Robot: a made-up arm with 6 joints. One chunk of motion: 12 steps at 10 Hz.
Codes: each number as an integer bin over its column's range. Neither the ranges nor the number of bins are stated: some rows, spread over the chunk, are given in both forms.
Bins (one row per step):
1: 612 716 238 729 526 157
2: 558 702 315 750 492 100
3: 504 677 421 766 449 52
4: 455 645 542 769 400 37
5: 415 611 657 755 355 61
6: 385 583 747 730 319 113
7: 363 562 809 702 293 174
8: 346 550 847 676 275 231
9: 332 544 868 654 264 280
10: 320 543 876 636 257 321
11: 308 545 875 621 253 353
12: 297 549 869 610 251 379
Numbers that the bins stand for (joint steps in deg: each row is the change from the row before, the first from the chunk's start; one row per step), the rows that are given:
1: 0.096 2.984 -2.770 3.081 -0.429 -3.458
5: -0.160 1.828 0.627 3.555 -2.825 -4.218
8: -0.250 1.156 2.168 2.116 -3.946 -2.873
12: -0.314 1.145 2.346 0.913 -4.282 -1.703
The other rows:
2: 0.026 2.830 -2.146 3.464 -0.905 -3.909
3: -0.044 2.554 -1.286 3.755 -1.508 -4.289
4: -0.108 2.202 -0.305 3.810 -2.194 -4.407
6: -0.199 1.519 1.357 3.099 -3.330 -3.806
7: -0.228 1.288 1.859 2.589 -3.694 -3.324
9: -0.268 1.090 2.338 1.715 -4.100 -2.486
10: -0.284 1.079 2.403 1.387 -4.198 -2.162
11: -0.299 1.101 2.395 1.114 -4.254 -1.909

